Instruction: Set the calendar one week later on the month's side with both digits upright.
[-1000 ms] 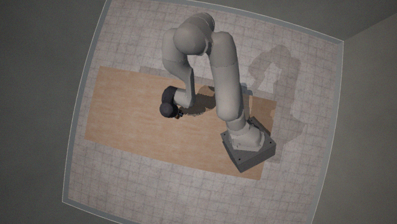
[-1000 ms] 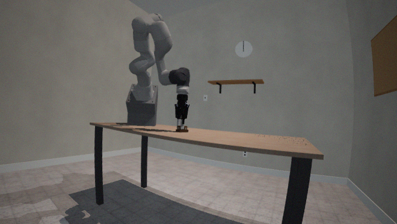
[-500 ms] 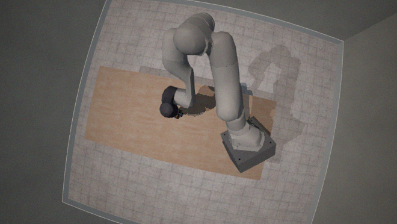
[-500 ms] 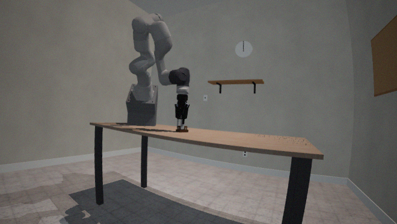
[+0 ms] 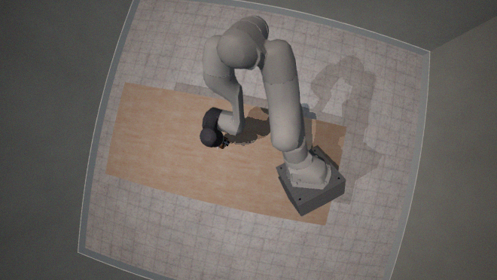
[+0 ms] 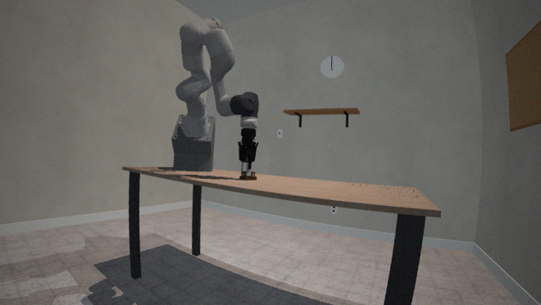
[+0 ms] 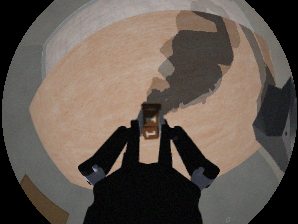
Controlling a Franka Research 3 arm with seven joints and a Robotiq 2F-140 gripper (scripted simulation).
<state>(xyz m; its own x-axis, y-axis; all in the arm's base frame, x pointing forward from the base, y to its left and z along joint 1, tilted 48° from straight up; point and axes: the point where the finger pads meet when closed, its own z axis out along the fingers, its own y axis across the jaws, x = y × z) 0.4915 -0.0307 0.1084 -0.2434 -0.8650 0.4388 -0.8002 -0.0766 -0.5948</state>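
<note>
The calendar cube is 3 cm below my hand.
</note>
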